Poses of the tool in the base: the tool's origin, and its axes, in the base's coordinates. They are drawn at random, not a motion.
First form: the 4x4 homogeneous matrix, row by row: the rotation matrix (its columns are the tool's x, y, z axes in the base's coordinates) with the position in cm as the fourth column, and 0 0 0 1 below. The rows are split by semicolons.
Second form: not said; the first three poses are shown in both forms.
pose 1, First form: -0.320 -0.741 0.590 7.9; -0.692 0.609 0.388 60.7; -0.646 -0.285 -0.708 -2.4; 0 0 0 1
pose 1, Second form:
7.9 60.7 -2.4
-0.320 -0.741 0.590
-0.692 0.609 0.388
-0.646 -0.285 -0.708

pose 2, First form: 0.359 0.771 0.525 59.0; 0.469 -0.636 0.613 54.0; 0.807 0.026 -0.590 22.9; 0 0 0 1
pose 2, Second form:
59.0 54.0 22.9
0.359 0.771 0.525
0.469 -0.636 0.613
0.807 0.026 -0.590

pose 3, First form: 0.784 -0.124 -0.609 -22.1; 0.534 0.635 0.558 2.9; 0.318 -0.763 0.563 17.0; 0 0 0 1
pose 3, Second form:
-22.1 2.9 17.0
0.784 -0.124 -0.609
0.534 0.635 0.558
0.318 -0.763 0.563

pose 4, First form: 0.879 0.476 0.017 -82.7; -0.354 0.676 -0.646 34.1; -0.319 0.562 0.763 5.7; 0 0 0 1
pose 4, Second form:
-82.7 34.1 5.7
0.879 0.476 0.017
-0.354 0.676 -0.646
-0.319 0.562 0.763

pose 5, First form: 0.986 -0.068 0.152 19.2; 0.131 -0.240 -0.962 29.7; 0.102 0.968 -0.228 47.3; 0 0 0 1
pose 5, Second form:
19.2 29.7 47.3
0.986 -0.068 0.152
0.131 -0.240 -0.962
0.102 0.968 -0.228

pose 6, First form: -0.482 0.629 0.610 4.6; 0.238 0.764 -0.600 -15.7; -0.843 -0.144 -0.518 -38.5; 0 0 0 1
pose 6, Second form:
4.6 -15.7 -38.5
-0.482 0.629 0.610
0.238 0.764 -0.600
-0.843 -0.144 -0.518

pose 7, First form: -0.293 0.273 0.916 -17.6; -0.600 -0.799 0.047 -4.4; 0.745 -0.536 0.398 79.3; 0 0 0 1
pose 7, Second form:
-17.6 -4.4 79.3
-0.293 0.273 0.916
-0.600 -0.799 0.047
0.745 -0.536 0.398

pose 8, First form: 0.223 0.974 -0.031 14.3; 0.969 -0.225 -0.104 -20.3; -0.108 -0.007 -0.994 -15.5; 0 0 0 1
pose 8, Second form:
14.3 -20.3 -15.5
0.223 0.974 -0.031
0.969 -0.225 -0.104
-0.108 -0.007 -0.994

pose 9, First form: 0.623 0.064 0.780 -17.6; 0.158 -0.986 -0.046 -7.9; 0.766 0.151 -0.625 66.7; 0 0 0 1
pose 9, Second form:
-17.6 -7.9 66.7
0.623 0.064 0.780
0.158 -0.986 -0.046
0.766 0.151 -0.625

